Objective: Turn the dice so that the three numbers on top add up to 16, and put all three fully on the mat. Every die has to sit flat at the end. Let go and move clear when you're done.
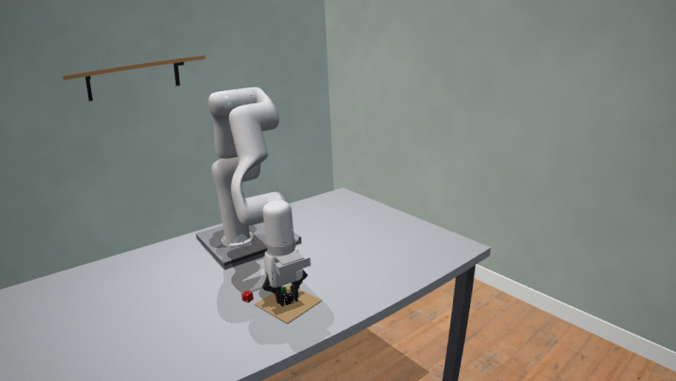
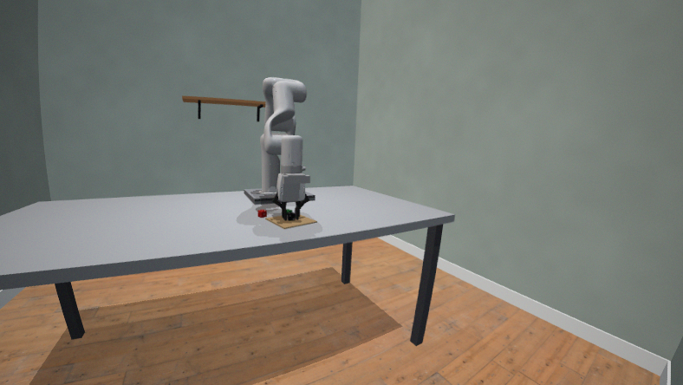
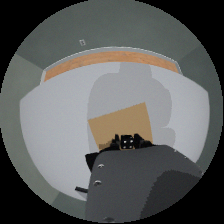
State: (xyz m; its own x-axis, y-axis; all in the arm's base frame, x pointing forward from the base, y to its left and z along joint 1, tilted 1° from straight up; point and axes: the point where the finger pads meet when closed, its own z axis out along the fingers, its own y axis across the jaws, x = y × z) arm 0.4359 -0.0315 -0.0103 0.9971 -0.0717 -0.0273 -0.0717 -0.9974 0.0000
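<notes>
The black die is 1 cm below my hand. Also, from my hand: tan mat: 2 cm below; red die: 9 cm behind, 9 cm to the right, 1 cm below; green die: 5 cm behind, 1 cm below.
</notes>
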